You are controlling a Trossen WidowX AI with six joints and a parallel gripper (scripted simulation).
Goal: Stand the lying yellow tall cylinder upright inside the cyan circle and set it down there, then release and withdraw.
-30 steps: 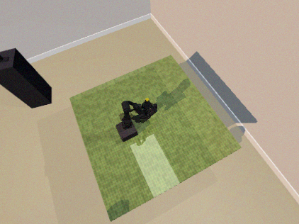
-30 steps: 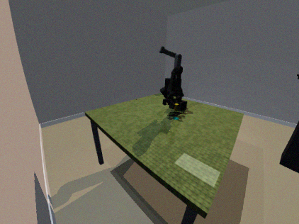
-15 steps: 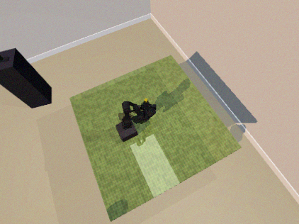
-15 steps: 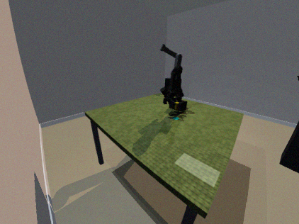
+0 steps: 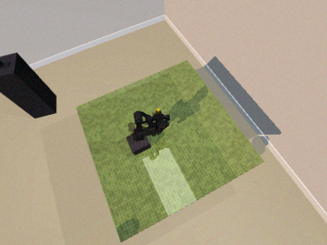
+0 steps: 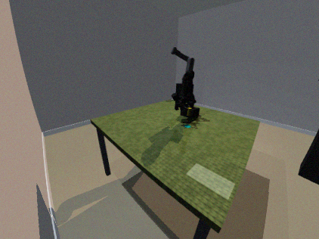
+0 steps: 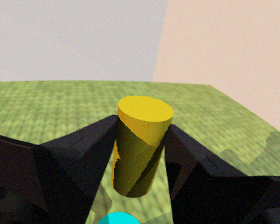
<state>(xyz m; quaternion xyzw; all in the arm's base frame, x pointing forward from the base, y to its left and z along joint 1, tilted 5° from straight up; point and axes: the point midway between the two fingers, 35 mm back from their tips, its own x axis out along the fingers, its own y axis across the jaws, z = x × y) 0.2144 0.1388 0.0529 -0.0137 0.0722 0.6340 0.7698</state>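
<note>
My gripper tip is 16 cm above the cyan circle. Also, from my gripper tip: yellow tall cylinder: 2 cm below.
</note>
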